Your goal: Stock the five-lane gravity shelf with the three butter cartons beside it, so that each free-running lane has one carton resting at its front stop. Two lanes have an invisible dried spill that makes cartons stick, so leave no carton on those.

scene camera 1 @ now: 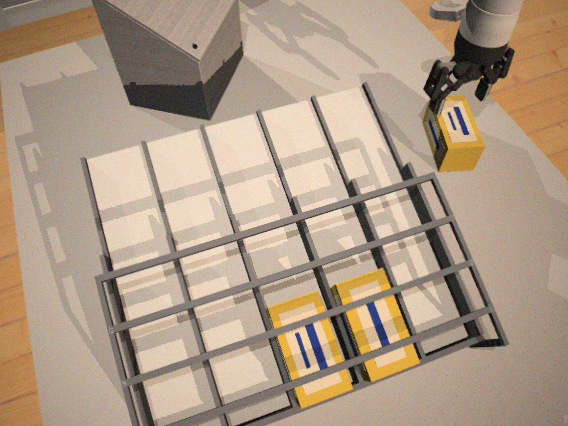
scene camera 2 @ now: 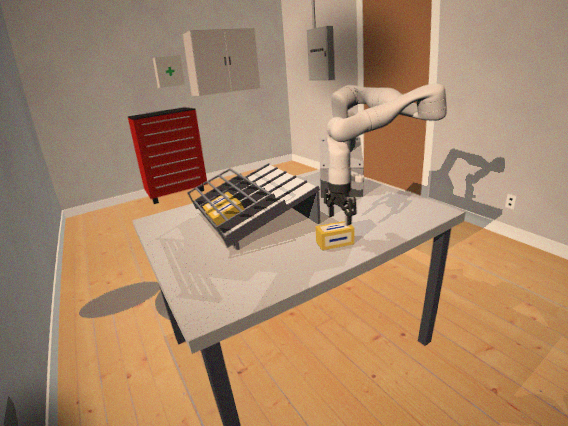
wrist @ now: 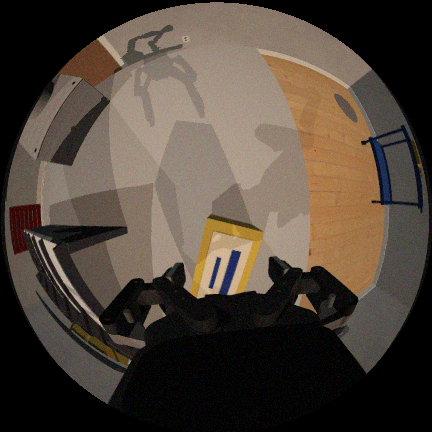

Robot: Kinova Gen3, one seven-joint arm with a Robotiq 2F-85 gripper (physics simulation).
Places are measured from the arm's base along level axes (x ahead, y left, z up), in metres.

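Pixels of known places: gripper, fingertip midpoint: (scene camera 1: 457, 104) (scene camera 2: 339, 220) (wrist: 226, 269).
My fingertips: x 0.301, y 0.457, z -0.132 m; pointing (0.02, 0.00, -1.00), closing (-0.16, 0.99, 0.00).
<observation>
Behind a point stands the place of what it marks.
A butter carton (scene camera 1: 462, 155) @[x 0.378, y 0.444, z -0.174 m] (scene camera 2: 335, 239) @[x 0.334, y 0.485, z -0.184 m] (wrist: 232, 242) @[x 0.278, y 0.462, z -0.153 m] stands on its long narrow side on the table, beside the shelf. My gripper (scene camera 1: 460, 100) @[x 0.301, y 0.457, z -0.132 m] (scene camera 2: 340, 217) @[x 0.301, y 0.457, z -0.132 m] (wrist: 226, 269) @[x 0.301, y 0.457, z -0.132 m] is open and empty, close above this carton; one finger overlaps its top edge in scene camera 1. The five-lane shelf (scene camera 1: 267, 226) (scene camera 2: 257, 218) slopes down to its front stop. Counting from the left in scene camera 1, one carton (scene camera 1: 310, 345) @[x 0.652, y 0.102, z -0.102 m] lies at the front of the third lane and another (scene camera 1: 376, 325) @[x 0.647, y 0.185, z -0.103 m] at the front of the fourth. The other three lanes hold no carton.
Grey rails cross over the lower half of the lanes. A grey block with a dark lower band (scene camera 1: 167, 60) @[x 0.128, y -0.012, z -0.085 m] (wrist: 75, 115) @[x 0.048, y 0.100, z -0.141 m] stands behind the shelf. The table's edge (scene camera 2: 345, 275) @[x 0.379, y 0.624, z -0.234 m] runs beyond the loose carton. A red cabinet (scene camera 2: 170, 155) stands by the wall.
</observation>
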